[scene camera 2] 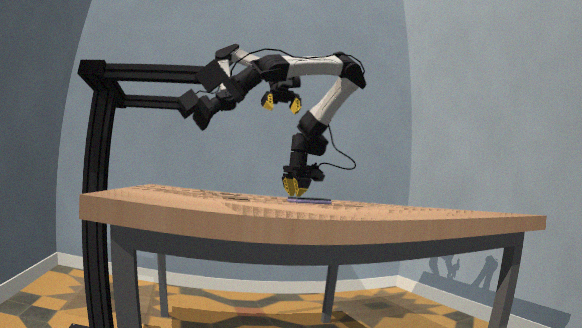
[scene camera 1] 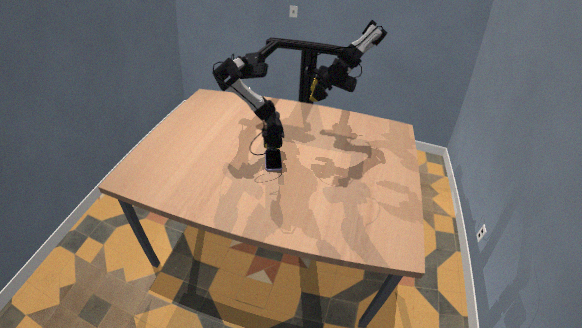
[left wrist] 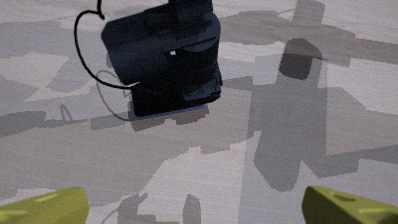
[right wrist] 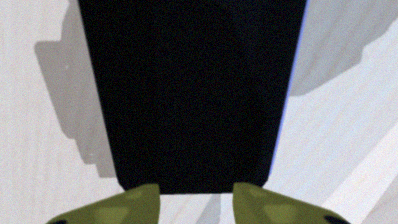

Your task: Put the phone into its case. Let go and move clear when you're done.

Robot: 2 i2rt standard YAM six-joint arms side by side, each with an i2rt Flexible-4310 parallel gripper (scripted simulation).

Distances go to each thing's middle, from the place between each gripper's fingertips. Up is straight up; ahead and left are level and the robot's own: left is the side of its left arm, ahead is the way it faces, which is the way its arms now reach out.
Labels:
I see the black phone [right wrist: 193, 103] 60 mm ahead of my right hand [scene camera 2: 294, 196], 20 mm below it and 10 mm to the left of it.
Now: left hand 60 mm short of the black phone, 150 mm to the left of it and 330 mm above it.

